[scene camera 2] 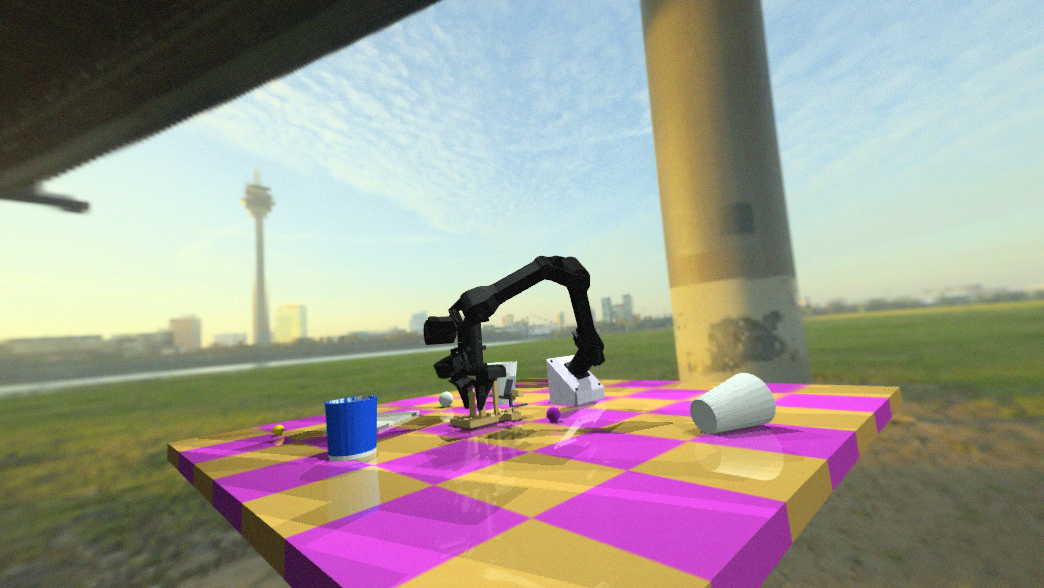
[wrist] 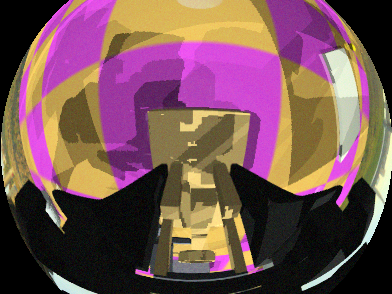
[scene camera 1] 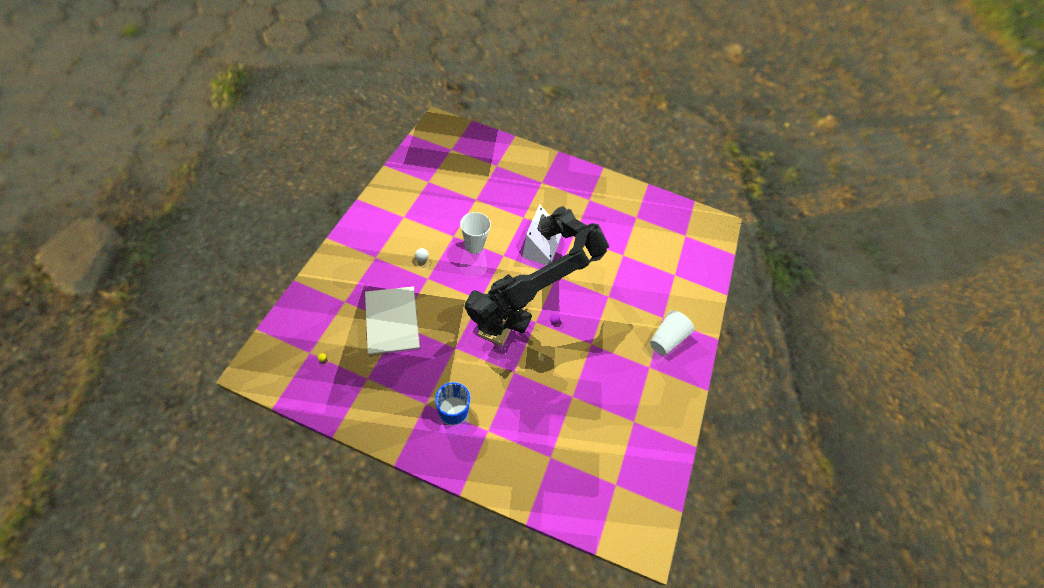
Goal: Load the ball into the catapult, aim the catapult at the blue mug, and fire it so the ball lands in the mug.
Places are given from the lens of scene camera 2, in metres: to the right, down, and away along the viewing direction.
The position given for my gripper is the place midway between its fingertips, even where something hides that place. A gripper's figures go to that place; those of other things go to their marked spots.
my gripper (scene camera 2: 473,409): -0.11, 0.27, 1.01
wooden catapult (scene camera 2: 484,417): -0.09, 0.28, 0.98
